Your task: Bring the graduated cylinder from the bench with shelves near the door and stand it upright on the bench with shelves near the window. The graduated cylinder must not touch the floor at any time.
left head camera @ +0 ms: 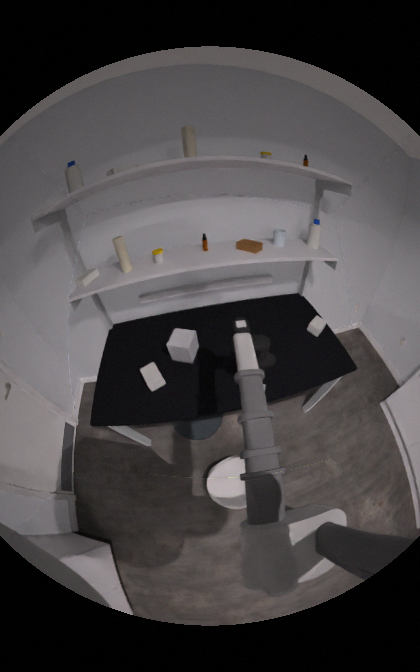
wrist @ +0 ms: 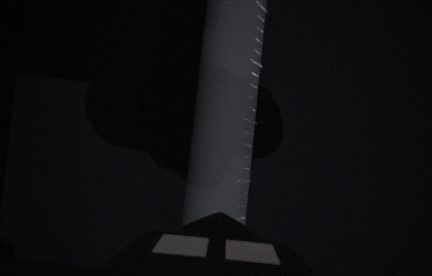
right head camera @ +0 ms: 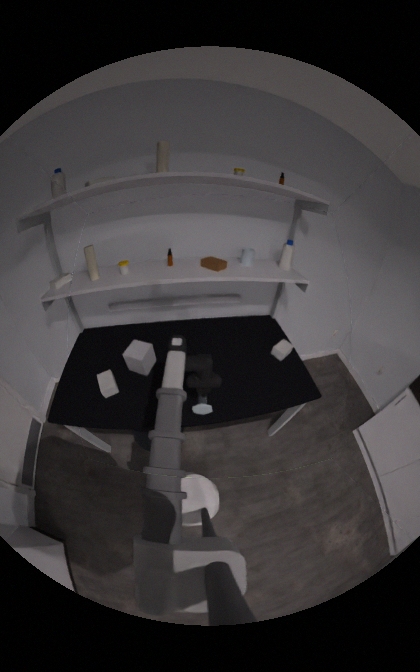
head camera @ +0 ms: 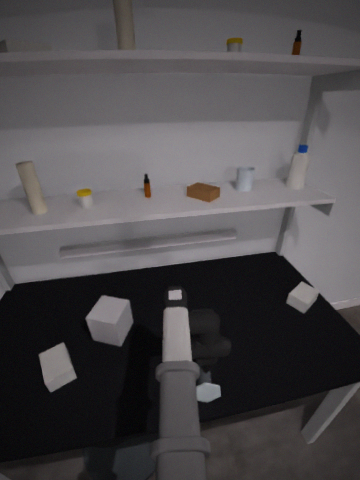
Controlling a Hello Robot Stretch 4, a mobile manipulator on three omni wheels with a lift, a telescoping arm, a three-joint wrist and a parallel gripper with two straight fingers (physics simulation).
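Frame: origin at the robot's base, x left, y ahead, z down, level; centimetres.
Seen in the pictures: gripper, fingertip midpoint: (wrist: 218, 233) (head camera: 205, 369).
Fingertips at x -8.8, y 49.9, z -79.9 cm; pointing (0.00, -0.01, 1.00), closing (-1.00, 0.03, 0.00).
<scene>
A point is followed by its place in that frame.
The graduated cylinder (wrist: 222, 110) {x -8.2, y 57.4, z -79.3 cm} runs from the top of the wrist view down to my fingertips, a grey tube with white marks along its right side. Its pale hexagonal base (head camera: 208, 393) {x -9.0, y 43.4, z -78.4 cm} (right head camera: 202, 409) shows near the front edge of the black-topped bench with shelves (head camera: 250, 280) {x -38.8, y 98.3, z -73.4 cm} (left head camera: 130, 400) (right head camera: 240, 330). My gripper (wrist: 218, 233) {x -8.8, y 49.9, z -79.9 cm} is shut, its fingertips meeting with nothing between them; they overlap the cylinder's lower end in view. The arm and wrist hide part of the cylinder in the head views, and I cannot tell whether it stands or leans.
A large white box (head camera: 110, 320) {x 23.4, y 65.5, z -86.4 cm} and a smaller one (head camera: 57, 366) {x 39.8, y 53.1, z -79.2 cm} are left of the arm, another (head camera: 302, 297) {x -55.4, y 79.2, z -79.3 cm} at the right. The lower shelf (head camera: 165, 212) {x 2.4, y 84.4, z -119.1 cm} holds bottles, a beaker (head camera: 245, 179) {x -31.1, y 103.8, z -124.4 cm} and a brown block (head camera: 203, 192) {x -12.2, y 94.4, z -122.5 cm}. A white round stool (right head camera: 200, 500) is below.
</scene>
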